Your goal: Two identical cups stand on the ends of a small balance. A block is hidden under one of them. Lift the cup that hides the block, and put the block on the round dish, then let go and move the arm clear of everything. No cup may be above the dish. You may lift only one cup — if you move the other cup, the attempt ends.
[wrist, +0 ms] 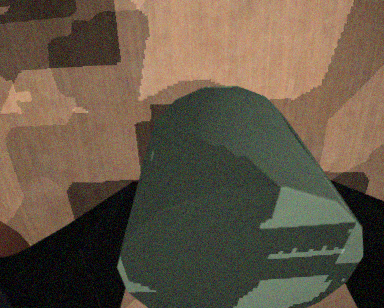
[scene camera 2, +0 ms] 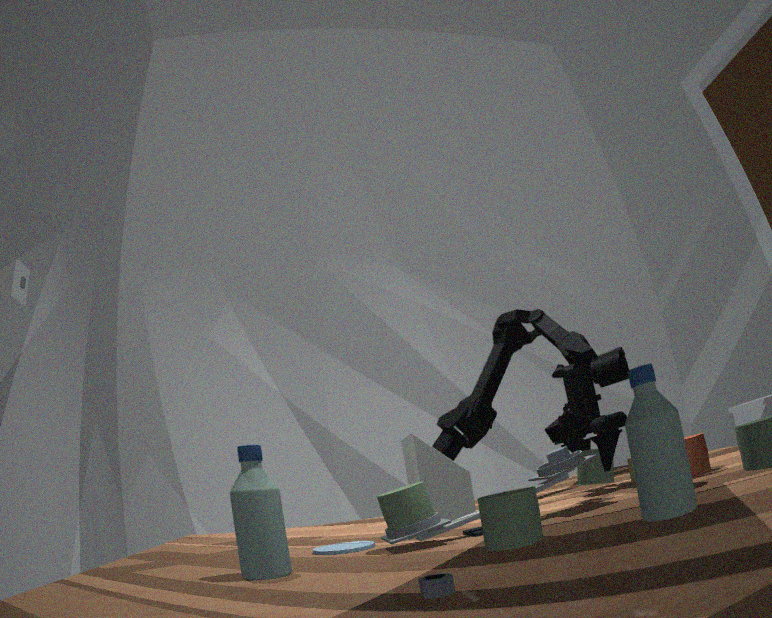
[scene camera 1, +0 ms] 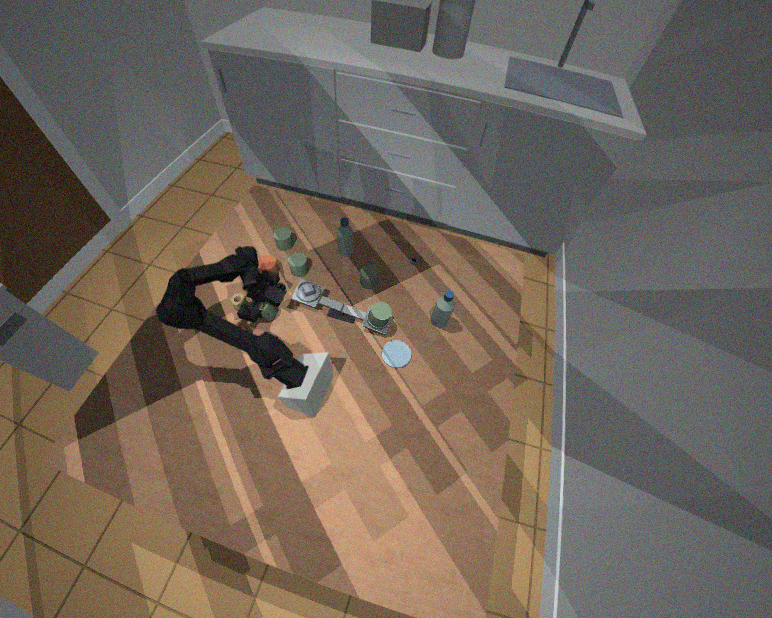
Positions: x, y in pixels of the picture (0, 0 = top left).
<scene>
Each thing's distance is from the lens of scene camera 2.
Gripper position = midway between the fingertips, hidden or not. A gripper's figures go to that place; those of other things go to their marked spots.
my gripper [scene camera 2: 596, 472]: 99 cm
green cup [scene camera 2: 592, 472]: 95 cm
</scene>
